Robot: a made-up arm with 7 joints.
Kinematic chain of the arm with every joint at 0, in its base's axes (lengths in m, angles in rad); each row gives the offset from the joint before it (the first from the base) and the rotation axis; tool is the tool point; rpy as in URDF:
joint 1: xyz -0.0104 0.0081 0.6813 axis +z
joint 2: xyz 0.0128 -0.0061 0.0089 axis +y
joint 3: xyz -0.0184 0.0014 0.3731 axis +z
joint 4: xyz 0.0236 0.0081 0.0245 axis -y
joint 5: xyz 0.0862 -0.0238 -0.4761 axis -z
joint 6: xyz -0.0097 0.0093 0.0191 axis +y
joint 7: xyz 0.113 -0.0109 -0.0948 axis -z
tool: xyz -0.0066 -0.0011 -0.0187 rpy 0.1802 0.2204 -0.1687
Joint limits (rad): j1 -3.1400..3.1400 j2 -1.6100..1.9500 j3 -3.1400..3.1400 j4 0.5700..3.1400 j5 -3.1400..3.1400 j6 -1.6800..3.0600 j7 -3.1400..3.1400
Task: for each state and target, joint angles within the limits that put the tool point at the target. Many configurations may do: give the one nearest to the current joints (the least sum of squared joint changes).
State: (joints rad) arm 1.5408 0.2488 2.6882 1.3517 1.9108 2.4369 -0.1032
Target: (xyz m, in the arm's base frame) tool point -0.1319 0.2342 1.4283
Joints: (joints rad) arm 1.4653 0.8829 2.5106 1.7217 2.0649 2.4527 -0.0970
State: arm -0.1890 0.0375 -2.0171 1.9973 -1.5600 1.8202 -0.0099
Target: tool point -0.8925 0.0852 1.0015
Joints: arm -0.3414 -0.8260 -2.2439 2.2908 -1.6899 1.5162 -0.0230
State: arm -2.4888 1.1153 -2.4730 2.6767 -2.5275 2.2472 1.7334
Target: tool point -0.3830 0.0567 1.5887
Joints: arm -2.8988 0.6423 -2.2960 2.3401 -2.5771 1.8285 1.7563
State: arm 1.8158 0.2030 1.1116 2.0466 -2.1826 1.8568 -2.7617
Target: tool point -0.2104 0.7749 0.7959
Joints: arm 1.4860 0.7101 0.7668 1.5822 -2.0045 1.9273 -2.7685
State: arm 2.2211 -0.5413 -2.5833 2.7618 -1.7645 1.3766 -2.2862
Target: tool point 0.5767 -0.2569 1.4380
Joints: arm 2.5538 -0.3975 -2.4231 2.5164 -1.7123 1.3997 -2.2838
